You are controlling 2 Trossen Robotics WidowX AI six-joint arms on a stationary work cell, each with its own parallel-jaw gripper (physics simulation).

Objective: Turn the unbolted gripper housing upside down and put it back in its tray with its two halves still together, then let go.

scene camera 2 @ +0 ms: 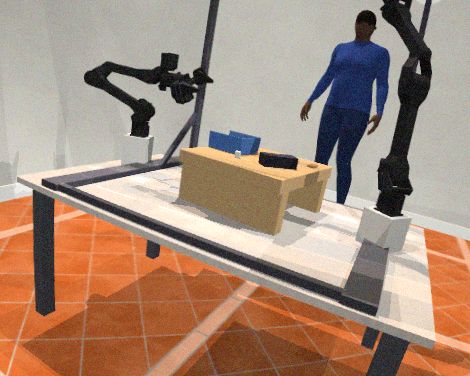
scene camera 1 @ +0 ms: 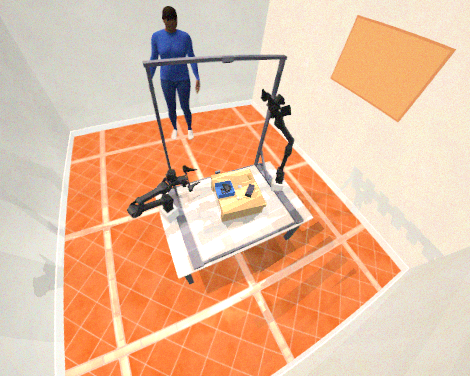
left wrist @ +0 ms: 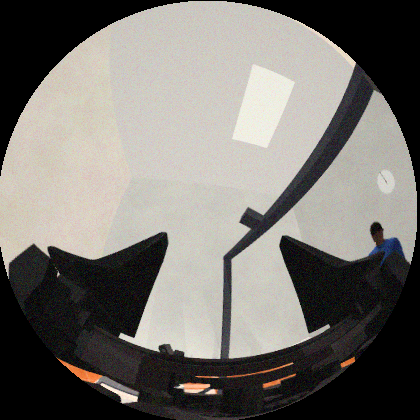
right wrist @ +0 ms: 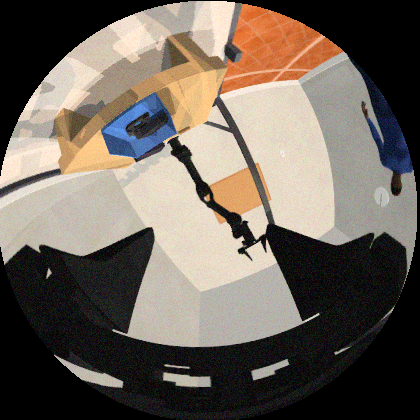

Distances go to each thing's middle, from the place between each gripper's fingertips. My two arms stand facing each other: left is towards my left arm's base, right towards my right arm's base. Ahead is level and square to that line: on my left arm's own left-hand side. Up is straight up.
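The wooden block [scene camera 2: 242, 189] is a good way ahead of my left hand, a good way to the right of it and far below it. As for the blue tray [scene camera 2: 246, 144], it's 140 mm ahead of my left hand, 270 mm to the right of it and 700 mm below it.
From my right hand, the wooden block is a little ahead, far to the left and far below. My right hand is 50 mm short of the blue tray, 190 mm to the right of it and 170 mm above it.
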